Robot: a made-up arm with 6 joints.
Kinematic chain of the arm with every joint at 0, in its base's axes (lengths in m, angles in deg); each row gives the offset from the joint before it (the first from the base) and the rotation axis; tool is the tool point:
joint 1: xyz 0 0 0.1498 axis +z
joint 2: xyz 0 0 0 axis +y
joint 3: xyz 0 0 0.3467 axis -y
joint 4: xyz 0 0 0 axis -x
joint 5: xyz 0.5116 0 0 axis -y
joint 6: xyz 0 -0.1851 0 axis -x
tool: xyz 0 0 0
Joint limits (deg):
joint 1: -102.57..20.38
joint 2: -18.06..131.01
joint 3: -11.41..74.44
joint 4: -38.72..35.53
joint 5: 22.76..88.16
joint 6: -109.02..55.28
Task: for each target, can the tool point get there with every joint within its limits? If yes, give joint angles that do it. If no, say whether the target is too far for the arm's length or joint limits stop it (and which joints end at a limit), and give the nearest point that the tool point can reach.
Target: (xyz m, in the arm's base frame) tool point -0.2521 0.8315 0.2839
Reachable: no: joint limits stop it (at a limit: joint 1, joint 2, joint 3, joint 4) | nearest point -0.0943 0.2407 -0.2980 | short by 0.844 m
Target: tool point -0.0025 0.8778 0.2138
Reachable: no: joint limits stop it (at a limit: joint 1, joint 2, joint 3, joint 4) | nearest point -0.0943 0.2407 -0.2980 | short by 0.822 m
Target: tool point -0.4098 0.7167 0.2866
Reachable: no: joint limits stop it (at a limit: joint 2, joint 3, joint 4) | nearest point -0.1283 0.2244 -0.2980 | short by 0.814 m
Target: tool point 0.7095 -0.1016 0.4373
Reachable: yes | joints 6.72 31.43 28.13 6.57 55.32 -13.26
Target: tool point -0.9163 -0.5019 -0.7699
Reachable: no: too far | nearest point -0.2961 -0.4775 -0.5129 | short by 0.672 m
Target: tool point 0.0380 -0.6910 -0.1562
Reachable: yes | joints -71.45 75.86 28.57 -6.75 75.65 -21.39
